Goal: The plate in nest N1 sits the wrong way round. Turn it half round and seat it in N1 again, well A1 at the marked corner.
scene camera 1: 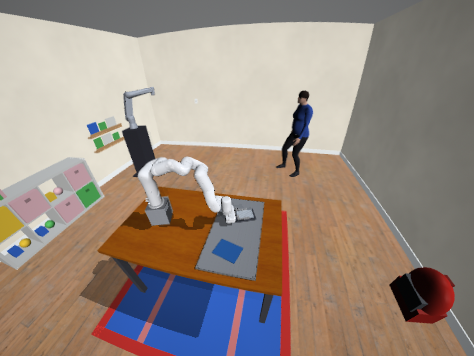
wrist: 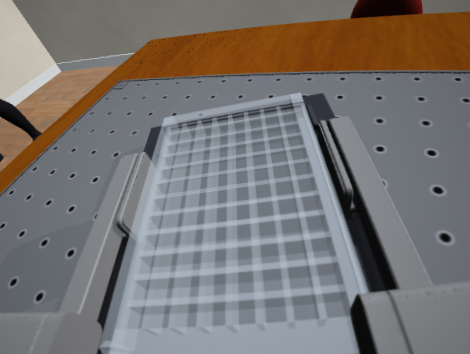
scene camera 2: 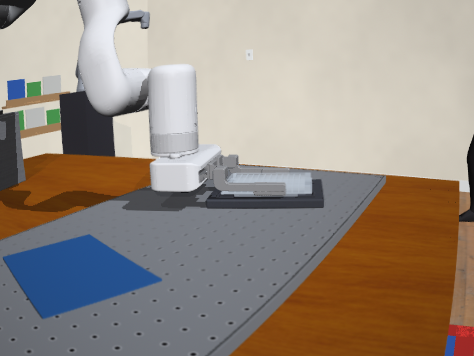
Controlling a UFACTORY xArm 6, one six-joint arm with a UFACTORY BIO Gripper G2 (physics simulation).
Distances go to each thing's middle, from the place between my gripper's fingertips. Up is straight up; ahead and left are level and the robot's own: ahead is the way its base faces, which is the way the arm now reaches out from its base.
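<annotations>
Clear well plate (scene camera 2: 296, 183): 1 cm to the right of my hand, 3 cm behind it. Flat blue square (scene camera 2: 57, 278): 12 cm behind my hand, 34 cm to the right of it, 2 cm below it.
</annotations>
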